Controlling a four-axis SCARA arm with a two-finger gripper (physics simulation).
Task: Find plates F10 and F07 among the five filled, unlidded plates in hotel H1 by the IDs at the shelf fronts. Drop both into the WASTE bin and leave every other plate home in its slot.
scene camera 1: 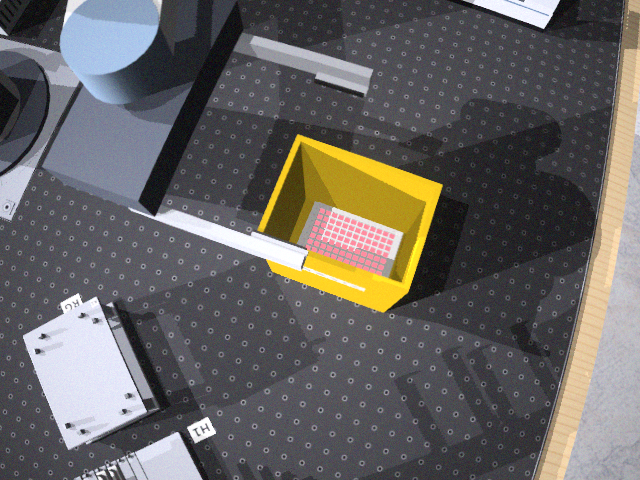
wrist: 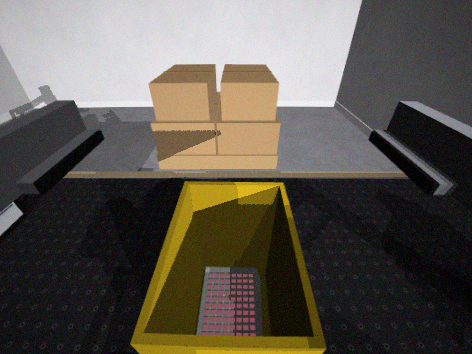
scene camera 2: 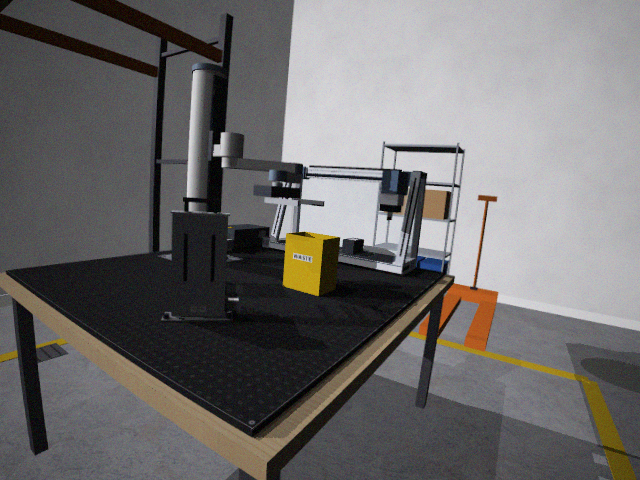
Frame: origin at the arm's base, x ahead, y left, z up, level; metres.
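Seen in the pictures: gripper, fingertip midpoint: [scene camera 1: 339, 165] [wrist: 236, 119] [scene camera 2: 311, 203].
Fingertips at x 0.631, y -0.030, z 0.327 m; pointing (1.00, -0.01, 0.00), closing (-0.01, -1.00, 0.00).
Offsets run from my fingertips to a thing's top centre. "spot": to the spot under its first point.
My gripper [scene camera 1: 312, 167] [scene camera 2: 307, 202] [wrist: 236, 119] is open and empty, its two long fingers spread wide above the yellow WASTE bin @(0.115 m down, 0.015 m ahead, 0.004 m left) [scene camera 1: 395, 170] [scene camera 2: 302, 271] [wrist: 162, 260]. In the wrist view the bin stands below and between the fingers. A pink-welled plate @(0.279 m down, 0.021 m ahead, 0.009 m left) [scene camera 1: 356, 237] [wrist: 230, 300] lies inside on the bin's floor; whether another lies under it, I cannot tell. Its ID does not show. Beside the H1 label @(spot: 0.314 m down, 0.084 m back, 0.288 m right) [scene camera 1: 201, 429], part of hotel H1 @(spot: 0.307 m down, 0.116 m back, 0.341 m right) [scene camera 1: 165, 457] shows at the bottom edge of scene camera 1; its shelf-front IDs are not readable there.
A pale flat stand [scene camera 1: 85, 372] with small pegs is beside the RG label @(spot: 0.314 m down, 0.327 m back, 0.196 m right) [scene camera 1: 71, 303]. In scene camera 2 a tall dark housing @(spot: 0.151 m down, 0.038 m back, 0.461 m right) [scene camera 2: 200, 258] stands before the arm's column [scene camera 2: 200, 139], and a gantry device [scene camera 2: 413, 222] is behind the bin. Cardboard boxes [wrist: 215, 137] stand beyond the table.
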